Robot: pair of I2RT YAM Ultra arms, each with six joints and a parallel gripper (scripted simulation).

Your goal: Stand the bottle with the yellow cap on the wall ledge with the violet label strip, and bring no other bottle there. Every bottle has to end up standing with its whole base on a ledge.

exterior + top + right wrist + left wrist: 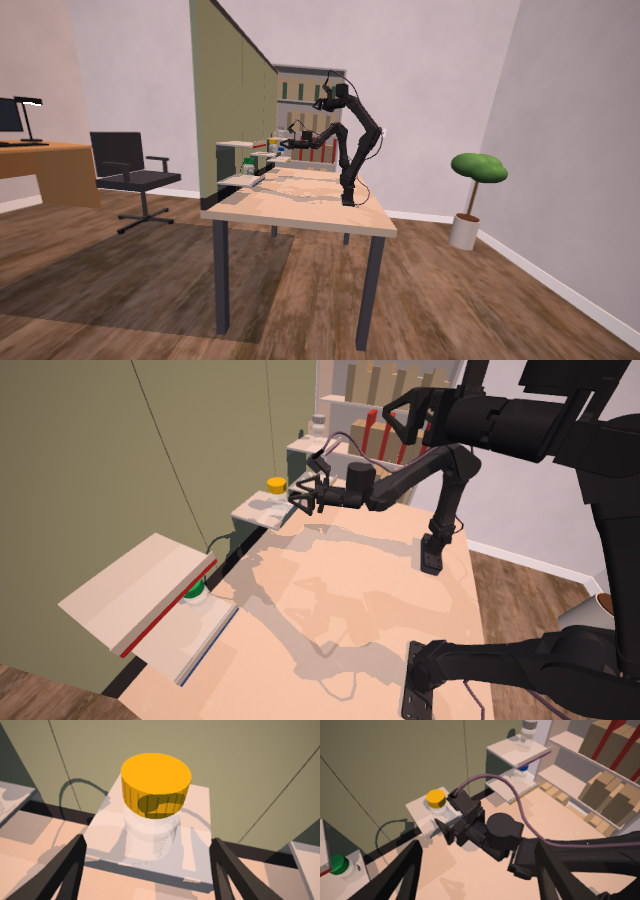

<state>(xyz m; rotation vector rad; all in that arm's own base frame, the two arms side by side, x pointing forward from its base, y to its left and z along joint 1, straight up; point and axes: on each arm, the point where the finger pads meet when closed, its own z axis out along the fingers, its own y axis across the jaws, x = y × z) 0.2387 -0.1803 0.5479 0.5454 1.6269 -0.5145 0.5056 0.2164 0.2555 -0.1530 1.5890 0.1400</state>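
My right hand is 120 mm short of the grey-capped bottle, 430 mm to the left of it and 60 mm below it. From my right hand the other things lie so: olive wall: 200 mm ahead, 10 mm to the left, 160 mm above; blue-capped bottle: 110 mm ahead, 430 mm to the right, 130 mm below; green-capped bottle: 90 mm ahead, 350 mm to the left, 130 mm below.
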